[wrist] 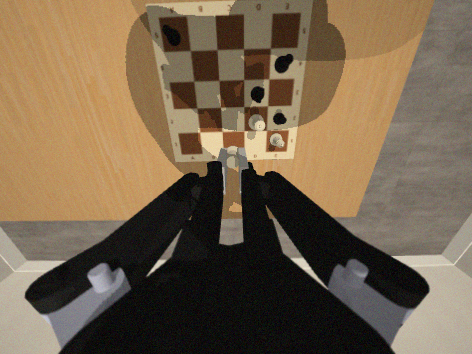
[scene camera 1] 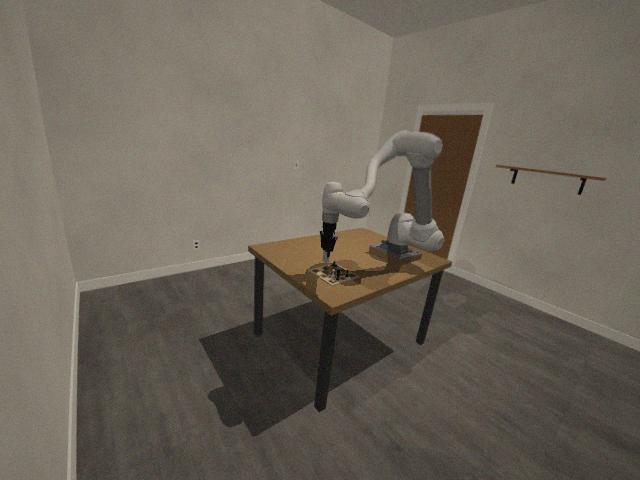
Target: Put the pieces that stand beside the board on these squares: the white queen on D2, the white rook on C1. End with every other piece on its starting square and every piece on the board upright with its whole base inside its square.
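Places are measured from the arm's base along level axes (x back, y left, z down), in centimetres.
Pixels of known places: gripper, fingertip midpoint: (wrist: 233, 158) (scene camera 1: 325, 261); arm's base at its link origin: (scene camera 1: 395, 249).
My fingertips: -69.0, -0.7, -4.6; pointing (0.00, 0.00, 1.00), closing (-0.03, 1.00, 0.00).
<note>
For each thing: its top centre in the pictures, then the offset to it from my fingertips, as dx, dy, dz. "spot": a spot on its surface instead. Level surfaces: height alone.
- white rook at its top centre: (wrist: 232, 162) +0.3, +0.0, -2.5
- board at its top centre: (wrist: 232, 94) (scene camera 1: 333, 273) +7.5, +0.2, +9.1
- white queen at its top centre: (wrist: 260, 126) +3.2, +3.9, +3.8
- white piece at its top centre: (wrist: 282, 145) +0.1, +7.4, +4.7
- C1 at a spot on its surface: (wrist: 233, 138) spot: +0.6, +0.0, +9.1
- E2 at its top centre: (wrist: 284, 120) +3.6, +7.7, +5.9
- D3 at its top centre: (wrist: 261, 93) +7.3, +4.1, +5.1
- E4 at its top centre: (wrist: 290, 57) +11.1, +7.6, +4.7
- A5 at its top centre: (wrist: 165, 28) +14.9, -7.6, +5.9
- wooden table at its surface level: dz +9.7
My gripper (scene camera 1: 326, 256) (wrist: 233, 158) is shut on a pale piece, which looks like the white rook (wrist: 232, 150). It holds the rook above the board's row 1 edge, near column C in the wrist view. The fingertips hide much of the rook. The board (scene camera 1: 334, 282) (wrist: 186, 158) lies flat on the table. A white piece, apparently the white queen (wrist: 256, 122), stands upright on D2. Another white piece (wrist: 276, 140) stands on E1. C1 (wrist: 233, 138) shows no piece on it.
Black pieces stand on E2 (wrist: 279, 118), D3 (wrist: 257, 94), E4 (wrist: 283, 63) and A5 (wrist: 171, 35). The wooden table (scene camera 1: 294, 248) (wrist: 75, 125) extends around the board, with its edges beyond the board's row 1 and E sides. The arm's shadow covers much of the board.
</note>
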